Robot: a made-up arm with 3 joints. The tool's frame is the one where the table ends. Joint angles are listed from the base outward.
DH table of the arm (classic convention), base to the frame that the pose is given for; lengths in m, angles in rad. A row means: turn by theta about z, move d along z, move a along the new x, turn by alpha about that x. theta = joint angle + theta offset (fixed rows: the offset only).
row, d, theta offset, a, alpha
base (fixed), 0, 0, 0, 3.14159
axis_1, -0.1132, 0, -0.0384, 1.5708
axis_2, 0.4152, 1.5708, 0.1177, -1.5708
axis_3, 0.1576, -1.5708, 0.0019, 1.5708
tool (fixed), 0.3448, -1.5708, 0, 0
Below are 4 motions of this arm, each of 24 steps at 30 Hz.
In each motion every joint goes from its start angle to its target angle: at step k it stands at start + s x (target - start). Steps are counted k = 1, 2, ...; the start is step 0. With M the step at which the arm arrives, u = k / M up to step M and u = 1 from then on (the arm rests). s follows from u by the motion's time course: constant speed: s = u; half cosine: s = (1 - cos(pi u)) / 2; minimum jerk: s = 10 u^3 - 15 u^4 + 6 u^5.
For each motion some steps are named. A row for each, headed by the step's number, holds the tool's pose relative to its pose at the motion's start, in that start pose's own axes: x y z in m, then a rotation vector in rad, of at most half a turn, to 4 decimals.
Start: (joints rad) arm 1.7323 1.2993 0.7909
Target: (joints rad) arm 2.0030 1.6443 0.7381
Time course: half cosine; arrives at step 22
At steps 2, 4, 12, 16, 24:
2: 0.0018 -0.0038 0.0031 0.0064 0.0059 0.0039
4: 0.0073 -0.0150 0.0118 0.0250 0.0232 0.0156
12: 0.0554 -0.1131 0.0731 0.1826 0.1591 0.1187
16: 0.0822 -0.1668 0.0964 0.2663 0.2245 0.1771
24: 0.1008 -0.2036 0.1088 0.3230 0.2664 0.2182

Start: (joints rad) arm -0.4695 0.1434 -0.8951
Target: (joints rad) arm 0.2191 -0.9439 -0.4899
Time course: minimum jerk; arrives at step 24
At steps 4, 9, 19, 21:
4: -0.0002 0.0034 -0.0071 -0.0114 -0.0432 0.0146
9: 0.0054 0.0250 -0.0607 -0.1115 -0.3410 0.0950
19: 0.1211 0.0521 -0.2377 -0.5746 -1.1688 0.1601
21: 0.1369 0.0506 -0.2495 -0.6181 -1.2274 0.1570

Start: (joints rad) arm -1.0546 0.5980 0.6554
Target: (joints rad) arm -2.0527 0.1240 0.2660
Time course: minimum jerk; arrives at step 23
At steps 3, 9, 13, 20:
3: -0.0106 0.0010 -0.0071 -0.0031 -0.0159 0.0067
9: -0.1658 -0.0121 -0.1330 -0.0349 -0.2643 0.1361
13: -0.2972 -0.0888 -0.2947 -0.0372 -0.5286 0.3356
20: -0.3684 -0.2404 -0.4764 -0.0040 -0.7908 0.6305

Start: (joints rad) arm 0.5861 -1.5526 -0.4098
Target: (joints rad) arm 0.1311 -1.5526 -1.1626
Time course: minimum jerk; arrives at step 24
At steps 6, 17, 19, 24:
6: -0.0002 -0.0323 0.0143 0.1250 0.0004 0.0008
17: -0.0007 -0.2326 -0.0148 1.0239 0.0049 0.0054
19: -0.0007 -0.2469 -0.0303 1.1298 0.0056 0.0059
24: -0.0007 -0.2557 -0.0427 1.2077 0.0062 0.0062

